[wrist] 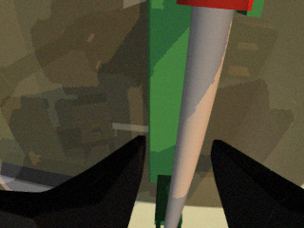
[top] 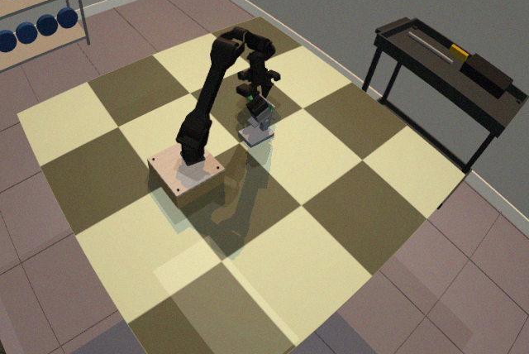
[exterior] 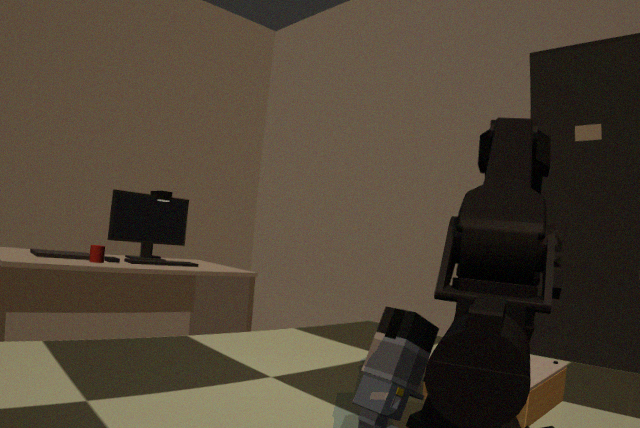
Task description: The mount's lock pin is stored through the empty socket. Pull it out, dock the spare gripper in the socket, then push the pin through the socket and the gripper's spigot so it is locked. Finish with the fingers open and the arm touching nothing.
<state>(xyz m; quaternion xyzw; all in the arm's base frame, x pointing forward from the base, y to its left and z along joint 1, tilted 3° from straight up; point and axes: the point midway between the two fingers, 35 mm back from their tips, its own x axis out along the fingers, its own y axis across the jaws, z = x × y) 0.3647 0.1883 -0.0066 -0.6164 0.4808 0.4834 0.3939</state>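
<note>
The green strip lies 10 mm to the left of my gripper tip and 10 mm above it. Round my gripper tip: mount block (130 mm to the right, 90 mm behind, 30 mm above); then spare gripper (130 mm to the right, 100 mm above, 90 mm behind).
</note>
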